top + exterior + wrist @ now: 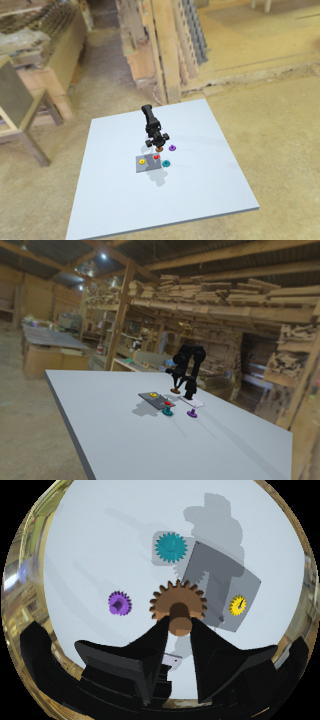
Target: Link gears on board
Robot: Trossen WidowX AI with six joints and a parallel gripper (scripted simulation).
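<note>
Right now the red gear is 130 mm below my gripper tip, 40 mm to the right of it and 10 mm behind it. Round my gripper tip: red arrow: 140 mm below, 20 mm to the right, 20 mm behind; brown gear: 10 mm below; teal gear: 130 mm below, 70 mm ahead, 30 mm to the left.
</note>
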